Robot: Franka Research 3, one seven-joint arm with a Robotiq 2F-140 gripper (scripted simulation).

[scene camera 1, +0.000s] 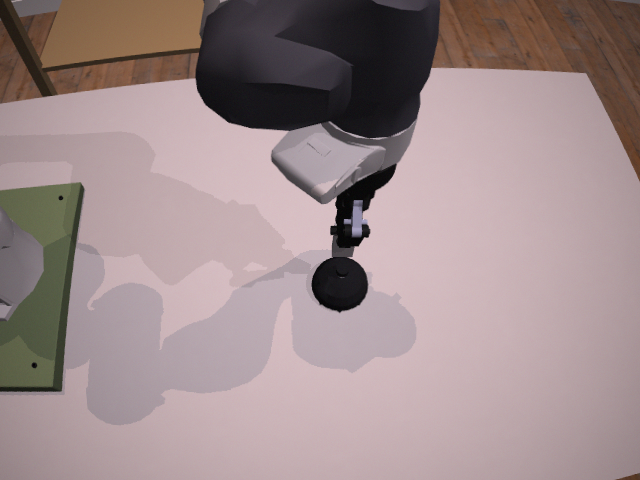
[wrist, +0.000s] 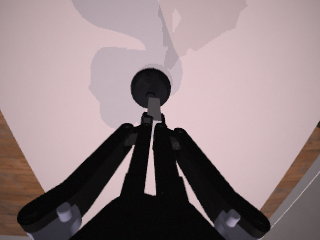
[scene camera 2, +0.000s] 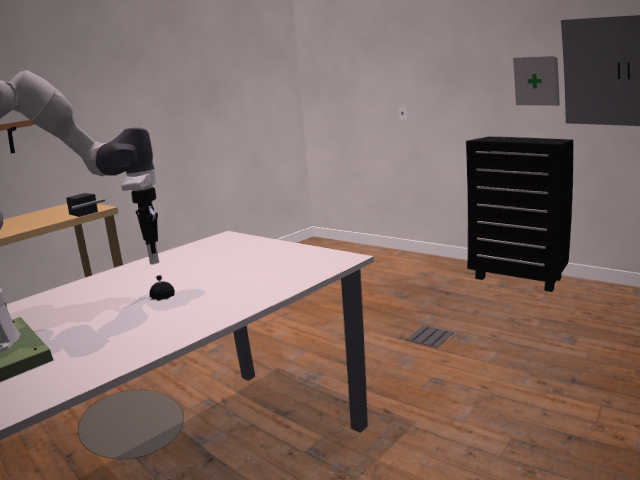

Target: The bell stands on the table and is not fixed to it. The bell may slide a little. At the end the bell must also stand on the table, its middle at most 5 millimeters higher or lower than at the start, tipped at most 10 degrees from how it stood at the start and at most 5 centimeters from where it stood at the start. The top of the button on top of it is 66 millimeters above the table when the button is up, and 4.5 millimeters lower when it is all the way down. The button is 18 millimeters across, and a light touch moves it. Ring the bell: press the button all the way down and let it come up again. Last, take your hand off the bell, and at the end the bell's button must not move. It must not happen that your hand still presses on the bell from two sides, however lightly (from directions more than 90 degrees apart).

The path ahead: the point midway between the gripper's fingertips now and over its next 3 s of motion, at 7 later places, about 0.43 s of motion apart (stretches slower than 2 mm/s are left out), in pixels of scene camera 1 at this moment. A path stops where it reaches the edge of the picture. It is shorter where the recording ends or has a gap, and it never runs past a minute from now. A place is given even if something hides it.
My gripper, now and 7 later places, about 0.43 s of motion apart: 341,251; 341,257; 341,259; 343,260; 342,261; 341,263; 342,264; 342,264
